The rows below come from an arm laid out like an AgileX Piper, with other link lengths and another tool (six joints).
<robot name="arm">
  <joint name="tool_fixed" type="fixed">
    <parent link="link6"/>
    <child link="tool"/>
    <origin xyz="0.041 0.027 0.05" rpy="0 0.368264 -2.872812"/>
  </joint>
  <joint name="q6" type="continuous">
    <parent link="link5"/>
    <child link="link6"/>
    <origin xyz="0 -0.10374 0" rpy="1.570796 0 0"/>
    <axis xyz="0 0 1"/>
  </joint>
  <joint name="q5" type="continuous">
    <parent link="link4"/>
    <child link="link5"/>
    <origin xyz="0 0 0" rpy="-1.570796 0 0"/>
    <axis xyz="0 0 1"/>
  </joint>
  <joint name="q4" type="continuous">
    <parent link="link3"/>
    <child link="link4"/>
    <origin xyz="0.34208 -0.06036 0" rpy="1.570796 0 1.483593"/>
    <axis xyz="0 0 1"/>
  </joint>
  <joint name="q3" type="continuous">
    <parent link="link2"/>
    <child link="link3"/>
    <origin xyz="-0.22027 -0.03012 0"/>
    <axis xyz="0 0 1"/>
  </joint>
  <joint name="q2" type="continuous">
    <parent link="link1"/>
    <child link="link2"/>
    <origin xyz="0 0 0" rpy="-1.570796 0 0"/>
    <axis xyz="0 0 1"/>
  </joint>
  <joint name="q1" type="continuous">
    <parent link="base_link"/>
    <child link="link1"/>
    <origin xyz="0 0 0.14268"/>
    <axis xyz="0 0 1"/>
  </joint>
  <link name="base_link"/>
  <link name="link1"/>
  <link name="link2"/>
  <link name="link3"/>
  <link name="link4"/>
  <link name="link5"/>
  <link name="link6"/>
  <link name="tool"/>
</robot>
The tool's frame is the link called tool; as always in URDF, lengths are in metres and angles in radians. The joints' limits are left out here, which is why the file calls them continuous.
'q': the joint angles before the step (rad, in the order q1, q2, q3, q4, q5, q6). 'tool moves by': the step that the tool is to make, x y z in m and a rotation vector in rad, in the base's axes. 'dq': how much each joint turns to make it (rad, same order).
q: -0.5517, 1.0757, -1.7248, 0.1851, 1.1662, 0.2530
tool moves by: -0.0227, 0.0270, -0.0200, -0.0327, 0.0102, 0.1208
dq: -0.0001, -0.1516, 0.1704, 0.1051, 0.0000, -0.1258
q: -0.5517, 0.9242, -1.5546, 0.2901, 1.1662, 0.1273
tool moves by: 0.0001, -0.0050, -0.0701, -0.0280, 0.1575, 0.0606
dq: -0.0001, -0.0870, 0.2402, 0.0012, 0.0000, -0.1274
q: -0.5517, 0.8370, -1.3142, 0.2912, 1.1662, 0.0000
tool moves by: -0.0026, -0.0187, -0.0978, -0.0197, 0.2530, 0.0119
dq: 0.0002, -0.0358, 0.2602, -0.0957, -0.0001, -0.0848
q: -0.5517, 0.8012, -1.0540, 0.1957, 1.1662, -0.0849
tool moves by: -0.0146, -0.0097, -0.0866, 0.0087, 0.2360, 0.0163
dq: -0.0002, -0.0011, 0.2133, -0.0905, 0.0001, -0.0472
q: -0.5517, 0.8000, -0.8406, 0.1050, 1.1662, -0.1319
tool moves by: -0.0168, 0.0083, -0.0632, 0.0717, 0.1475, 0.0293
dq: 0.0000, 0.0001, 0.1694, -0.0019, -0.0031, -0.0331
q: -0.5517, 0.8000, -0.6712, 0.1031, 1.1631, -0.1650
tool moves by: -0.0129, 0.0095, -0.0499, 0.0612, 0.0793, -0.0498
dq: -0.0001, -0.0053, 0.1464, -0.0041, -0.0461, 0.0482
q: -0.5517, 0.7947, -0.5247, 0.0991, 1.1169, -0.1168
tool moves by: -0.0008, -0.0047, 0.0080, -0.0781, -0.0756, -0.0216
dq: -0.0001, -0.0988, 0.0351, -0.0346, -0.0436, 0.0245
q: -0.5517, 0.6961, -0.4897, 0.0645, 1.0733, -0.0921
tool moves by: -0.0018, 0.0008, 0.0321, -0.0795, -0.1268, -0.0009
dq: -0.0003, -0.1505, -0.0001, -0.0016, 0.0008, 0.0009
